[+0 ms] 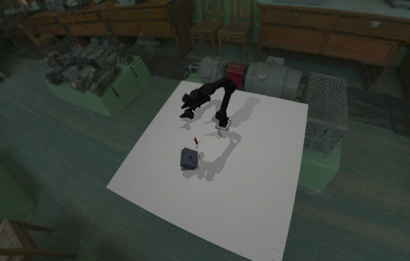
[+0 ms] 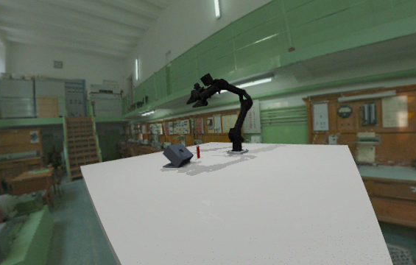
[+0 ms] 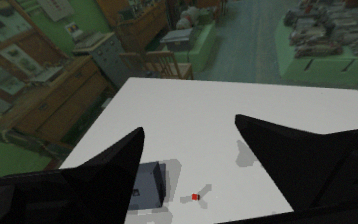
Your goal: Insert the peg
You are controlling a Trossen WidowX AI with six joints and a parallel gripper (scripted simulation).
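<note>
Now: the red square peg 1 cm ahead of my gripper tip, 6 cm to the left of it and 29 cm below it. Round my gripper tip: sloped dark grey panel: 17 cm ahead, 10 cm to the left, 29 cm below.
</note>
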